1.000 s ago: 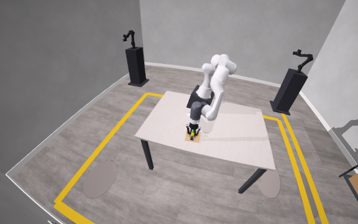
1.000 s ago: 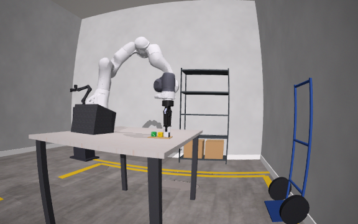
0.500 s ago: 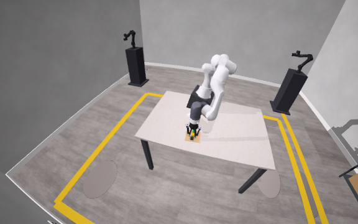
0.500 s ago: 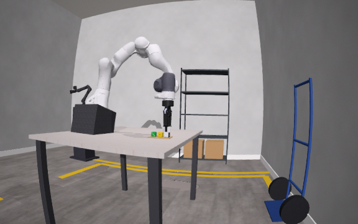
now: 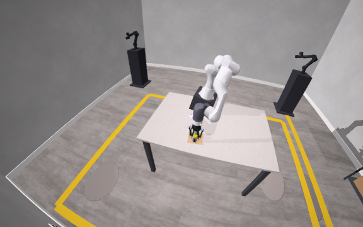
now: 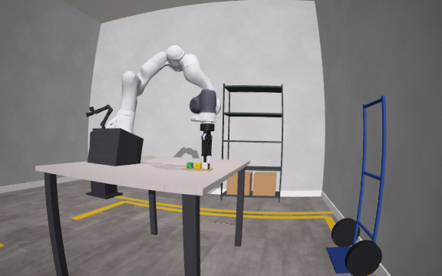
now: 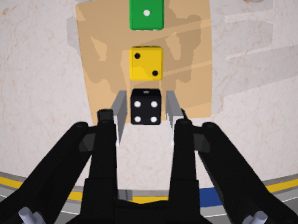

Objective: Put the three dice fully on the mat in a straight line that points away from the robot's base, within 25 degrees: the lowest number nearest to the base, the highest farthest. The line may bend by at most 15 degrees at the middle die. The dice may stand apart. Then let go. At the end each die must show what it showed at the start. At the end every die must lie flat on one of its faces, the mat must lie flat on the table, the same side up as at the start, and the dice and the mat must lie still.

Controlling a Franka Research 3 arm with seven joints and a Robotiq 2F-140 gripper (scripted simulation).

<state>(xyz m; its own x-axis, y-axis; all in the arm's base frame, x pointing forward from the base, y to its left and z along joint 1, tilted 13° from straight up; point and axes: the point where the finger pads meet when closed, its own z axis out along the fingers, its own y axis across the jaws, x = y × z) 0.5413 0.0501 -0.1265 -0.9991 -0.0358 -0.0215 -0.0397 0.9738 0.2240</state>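
My hand is 2 cm above the black die. From my hand the other things lie so: yellow die: 5 cm behind, 2 cm below; green die: 9 cm behind, 2 cm below; tan mat: 5 cm behind, 4 cm below.
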